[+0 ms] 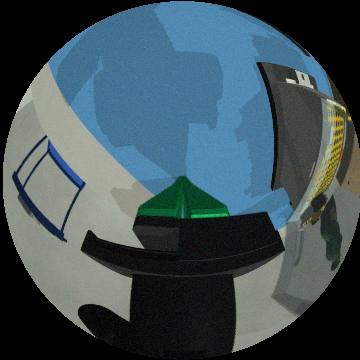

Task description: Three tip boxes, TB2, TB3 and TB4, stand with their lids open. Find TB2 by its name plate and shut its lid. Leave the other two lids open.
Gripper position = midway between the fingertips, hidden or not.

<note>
In view: my gripper (182, 180) and a clear lid (311, 227).
</note>
